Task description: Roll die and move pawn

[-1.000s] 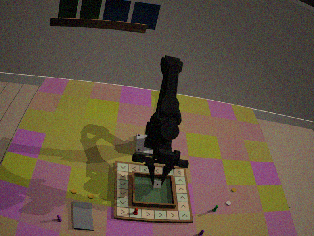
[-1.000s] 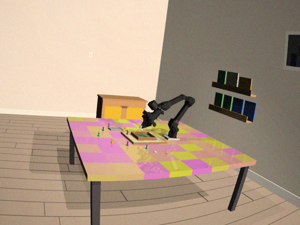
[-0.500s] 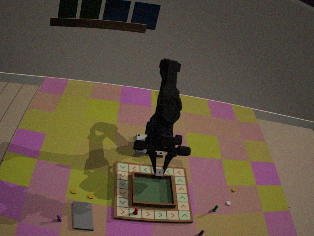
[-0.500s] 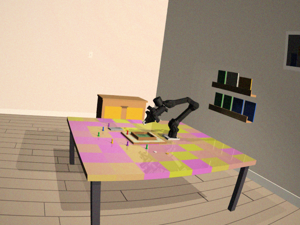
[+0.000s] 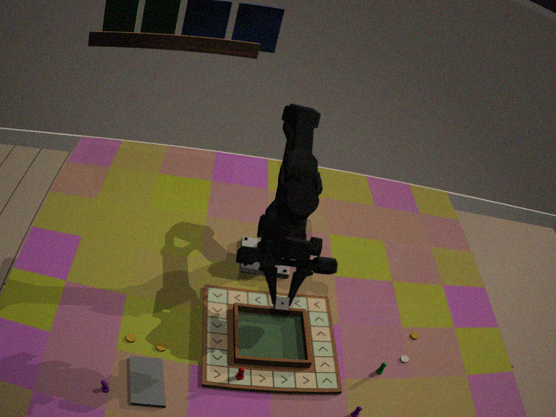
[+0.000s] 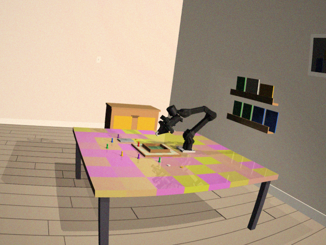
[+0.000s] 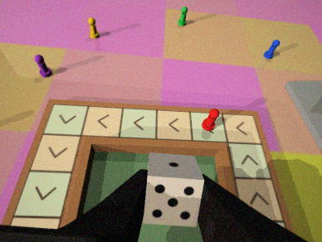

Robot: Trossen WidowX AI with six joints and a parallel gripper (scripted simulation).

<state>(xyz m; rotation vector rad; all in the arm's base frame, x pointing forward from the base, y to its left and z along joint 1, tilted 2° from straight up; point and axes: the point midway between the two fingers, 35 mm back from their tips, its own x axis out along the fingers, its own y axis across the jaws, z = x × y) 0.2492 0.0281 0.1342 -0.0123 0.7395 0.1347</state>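
Now: the white die right at my gripper tip. From my gripper tip the other things lie so: grey slab (190 mm ahead, 220 mm to the right, 120 mm below); then green dice tray (120 mm below); then red pawn (120 mm ahead, 50 mm to the right, 100 mm below).
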